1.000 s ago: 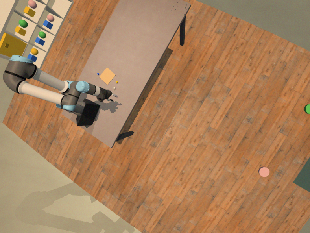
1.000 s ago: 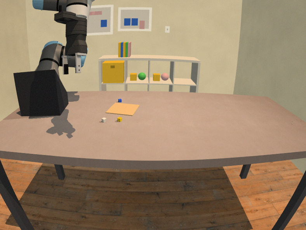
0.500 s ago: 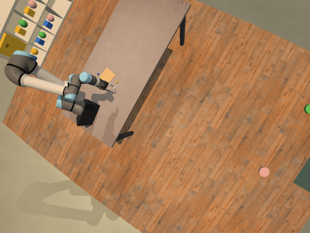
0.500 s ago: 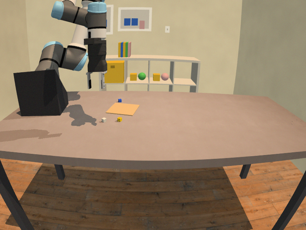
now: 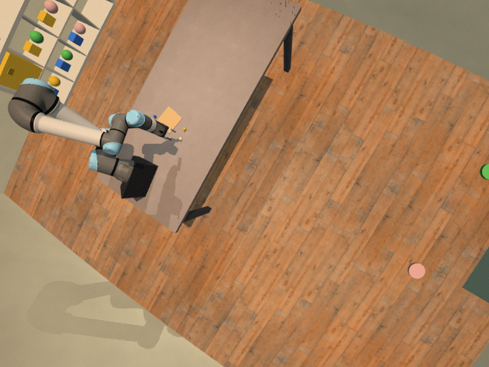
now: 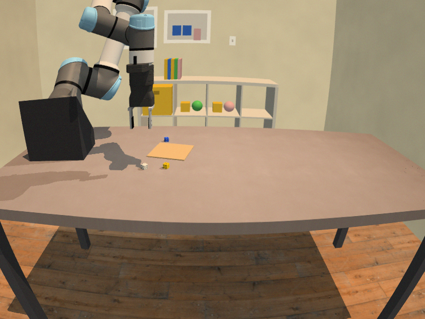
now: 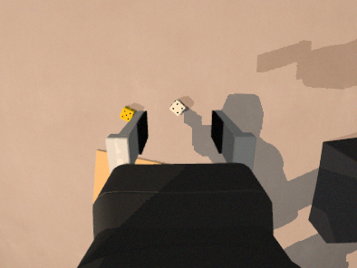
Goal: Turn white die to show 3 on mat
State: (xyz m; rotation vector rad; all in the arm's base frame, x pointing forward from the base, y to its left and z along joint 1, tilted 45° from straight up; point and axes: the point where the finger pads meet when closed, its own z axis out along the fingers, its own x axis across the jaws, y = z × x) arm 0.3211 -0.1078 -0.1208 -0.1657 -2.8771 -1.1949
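My hand is 150 mm above the white die and 10 mm to the right of it. Also, from my hand: yellow die (150 mm below, 70 mm ahead, 10 mm to the left); then mat (160 mm below, 150 mm to the left, 90 mm ahead); then blue die (260 mm to the left, 150 mm below, 70 mm ahead).
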